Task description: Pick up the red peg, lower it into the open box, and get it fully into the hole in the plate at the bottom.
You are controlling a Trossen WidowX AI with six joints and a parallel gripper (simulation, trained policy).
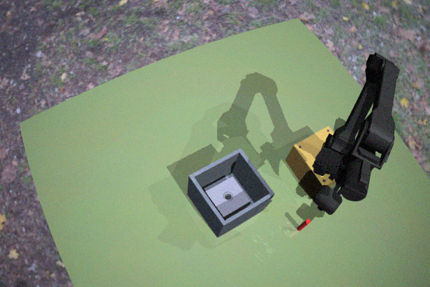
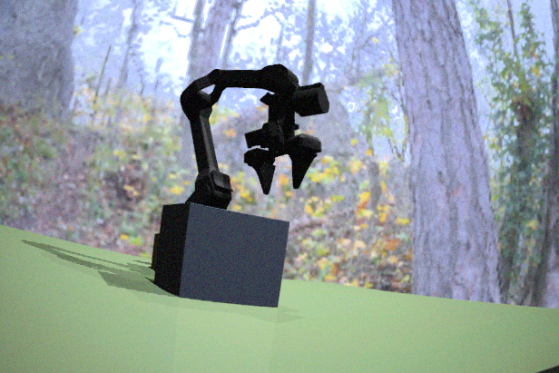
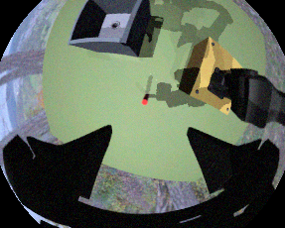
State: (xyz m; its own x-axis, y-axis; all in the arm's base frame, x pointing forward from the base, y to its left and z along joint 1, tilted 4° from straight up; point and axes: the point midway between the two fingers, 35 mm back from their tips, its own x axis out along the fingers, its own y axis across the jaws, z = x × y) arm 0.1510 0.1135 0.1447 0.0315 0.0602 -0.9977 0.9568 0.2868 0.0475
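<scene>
Now: gripper tip 20 mm short of the red peg, 20 mm to the right of it and 180 mm above it. The rest, counted from my gripper tip: grey plate (170 mm ahead, 170 mm to the right, 170 mm below).
</scene>
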